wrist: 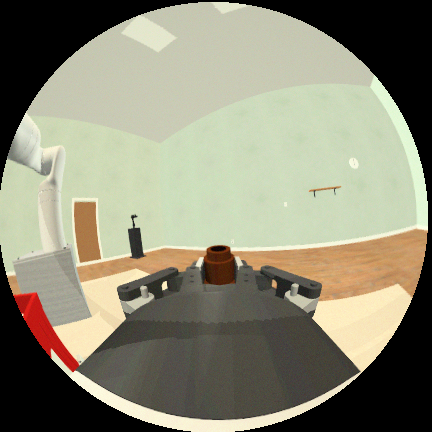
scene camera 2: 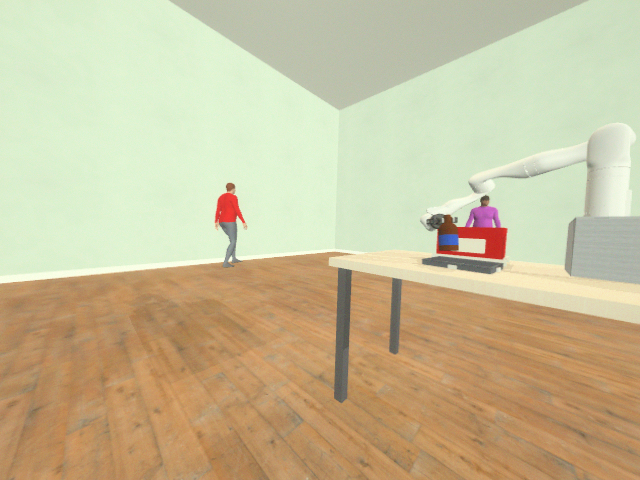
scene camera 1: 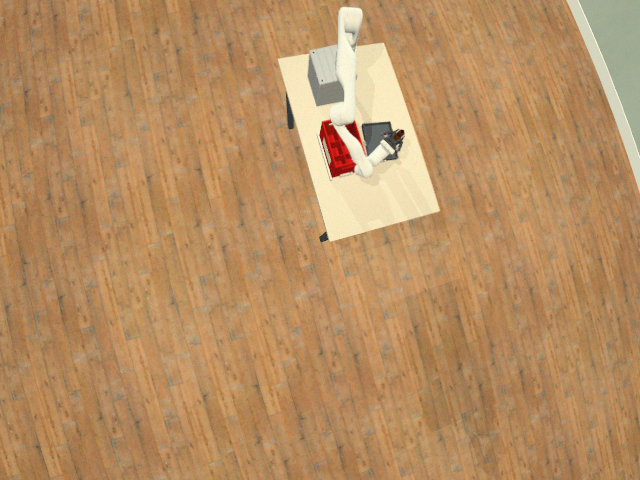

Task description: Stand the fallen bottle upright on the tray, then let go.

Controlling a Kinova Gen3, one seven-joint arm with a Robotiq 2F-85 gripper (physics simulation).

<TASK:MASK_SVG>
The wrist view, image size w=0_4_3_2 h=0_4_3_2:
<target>gripper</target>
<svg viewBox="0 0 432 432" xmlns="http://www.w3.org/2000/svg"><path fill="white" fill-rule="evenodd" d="M360 372L356 365L312 318L322 287L320 282L271 265L260 266L260 270L253 270L252 266L248 265L245 260L240 260L239 256L234 256L235 283L221 285L204 283L203 257L199 257L198 260L193 261L190 266L187 266L185 271L178 271L176 267L167 267L118 285L116 290L125 319L75 368L76 371L104 389L140 406L175 416L211 420L250 418L282 411L312 400Z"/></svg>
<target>brown bottle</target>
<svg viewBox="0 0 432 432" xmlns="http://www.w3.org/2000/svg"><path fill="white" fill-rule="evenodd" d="M207 247L206 254L203 256L204 283L216 285L235 283L234 255L230 253L230 247L227 245Z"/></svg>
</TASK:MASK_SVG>
